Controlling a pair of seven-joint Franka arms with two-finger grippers.
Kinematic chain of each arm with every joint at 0, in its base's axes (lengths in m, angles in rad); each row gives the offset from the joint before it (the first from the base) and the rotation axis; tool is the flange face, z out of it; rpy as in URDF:
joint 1: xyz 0 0 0.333 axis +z
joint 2: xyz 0 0 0 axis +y
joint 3: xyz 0 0 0.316 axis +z
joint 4: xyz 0.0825 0 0 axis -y
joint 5: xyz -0.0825 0 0.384 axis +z
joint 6: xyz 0 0 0 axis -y
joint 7: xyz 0.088 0 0 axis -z
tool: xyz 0 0 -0.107 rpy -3.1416 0 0
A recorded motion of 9 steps. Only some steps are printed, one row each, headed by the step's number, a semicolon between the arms.
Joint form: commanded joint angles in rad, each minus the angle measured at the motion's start. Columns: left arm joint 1, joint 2, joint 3, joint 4, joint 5, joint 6, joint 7; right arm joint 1, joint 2, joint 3, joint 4, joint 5, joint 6, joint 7.
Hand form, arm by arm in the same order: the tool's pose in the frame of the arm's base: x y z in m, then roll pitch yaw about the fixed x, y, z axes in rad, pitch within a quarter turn. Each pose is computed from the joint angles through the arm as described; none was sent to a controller.
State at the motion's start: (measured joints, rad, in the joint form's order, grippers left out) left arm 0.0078 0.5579 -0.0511 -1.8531 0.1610 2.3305 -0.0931; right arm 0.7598 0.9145 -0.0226 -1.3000 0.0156 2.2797 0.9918
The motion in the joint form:
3: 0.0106 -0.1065 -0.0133 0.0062 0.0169 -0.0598 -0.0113; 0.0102 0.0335 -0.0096 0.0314 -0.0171 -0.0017 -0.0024
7: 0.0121 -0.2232 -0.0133 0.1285 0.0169 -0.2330 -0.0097; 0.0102 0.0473 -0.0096 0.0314 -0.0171 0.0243 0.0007
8: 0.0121 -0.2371 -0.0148 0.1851 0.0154 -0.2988 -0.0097; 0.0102 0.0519 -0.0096 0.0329 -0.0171 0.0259 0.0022
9: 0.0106 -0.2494 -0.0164 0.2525 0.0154 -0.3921 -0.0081; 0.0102 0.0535 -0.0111 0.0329 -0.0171 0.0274 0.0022
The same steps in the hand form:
3: 0.6387 -0.0223 0.2789 -3.0341 0.0201 -0.0509; 0.5549 0.5128 0.1839 -3.1051 -0.0567 -0.2375
7: 0.6517 -0.0168 0.3943 -3.0098 -0.0474 -0.0274; 0.5552 0.5132 0.1760 -3.0948 -0.0634 -0.2405
8: 0.6551 -0.0161 0.4243 -3.0058 -0.0530 -0.0181; 0.5551 0.5131 0.1733 -3.0960 -0.0626 -0.2418
9: 0.6555 -0.0156 0.4562 -2.9990 -0.0405 -0.0083; 0.5556 0.5124 0.1723 -3.0968 -0.0636 -0.2426

